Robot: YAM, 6 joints.
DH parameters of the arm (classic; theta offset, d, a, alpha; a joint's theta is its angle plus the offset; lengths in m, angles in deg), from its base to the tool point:
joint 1: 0 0.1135 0.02 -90
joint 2: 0 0 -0.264 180
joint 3: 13.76 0 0.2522 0
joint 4: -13.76 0 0.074 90
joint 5: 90 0 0 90
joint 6: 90 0.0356 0 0
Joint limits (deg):
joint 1: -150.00..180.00
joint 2: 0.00..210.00
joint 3: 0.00..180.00
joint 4: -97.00..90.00
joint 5: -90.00..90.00
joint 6: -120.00..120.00
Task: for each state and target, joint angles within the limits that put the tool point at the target. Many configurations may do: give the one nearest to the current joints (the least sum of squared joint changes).
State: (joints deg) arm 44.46 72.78 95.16 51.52 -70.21 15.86
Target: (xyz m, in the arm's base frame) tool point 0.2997 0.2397 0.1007
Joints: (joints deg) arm 33.67 120.31 53.62 39.59 -69.30 15.86
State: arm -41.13 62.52 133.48 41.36 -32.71 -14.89
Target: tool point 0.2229 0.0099 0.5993
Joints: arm -3.47 76.80 98.03 35.35 -41.04 -14.89
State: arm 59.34 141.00 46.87 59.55 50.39 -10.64
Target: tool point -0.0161 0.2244 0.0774
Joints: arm 101.45 106.49 12.39 68.78 53.90 -10.64
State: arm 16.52 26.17 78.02 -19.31 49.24 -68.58
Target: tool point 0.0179 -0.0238 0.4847
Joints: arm 15.74 27.60 71.35 -21.68 51.25 -68.58
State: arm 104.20 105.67 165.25 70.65 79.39 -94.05
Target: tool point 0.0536 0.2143 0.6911
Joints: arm 82.57 109.32 161.29 33.12 45.61 -94.05
